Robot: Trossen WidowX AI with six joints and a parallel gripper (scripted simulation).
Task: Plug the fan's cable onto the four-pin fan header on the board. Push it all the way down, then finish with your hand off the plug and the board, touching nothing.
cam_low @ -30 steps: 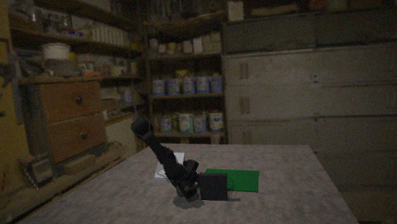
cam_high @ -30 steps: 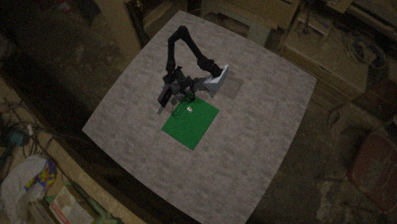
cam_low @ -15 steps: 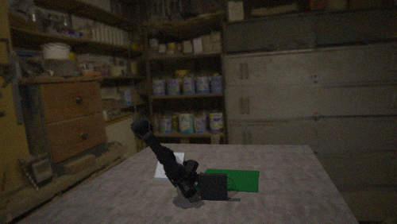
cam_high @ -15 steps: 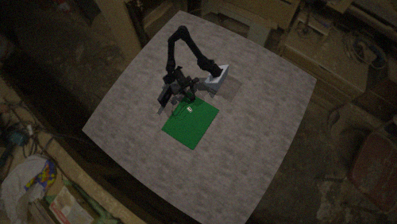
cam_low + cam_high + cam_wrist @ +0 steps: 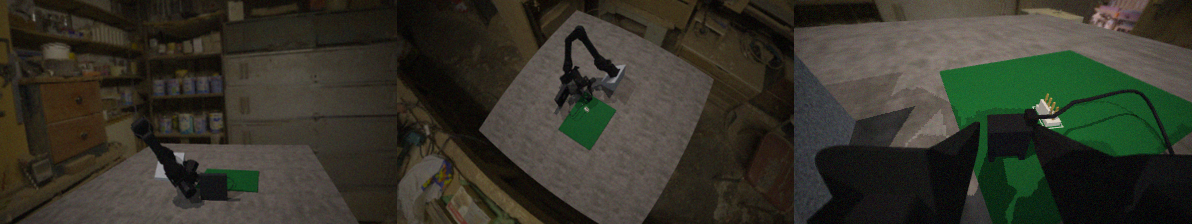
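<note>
My gripper tip is 1 cm above the dark plug. From my gripper tip the other things lie so: dark fan 15 cm to the right, 6 cm ahead, 3 cm above; green board 13 cm ahead, 5 cm below, 4 cm to the left.
</note>
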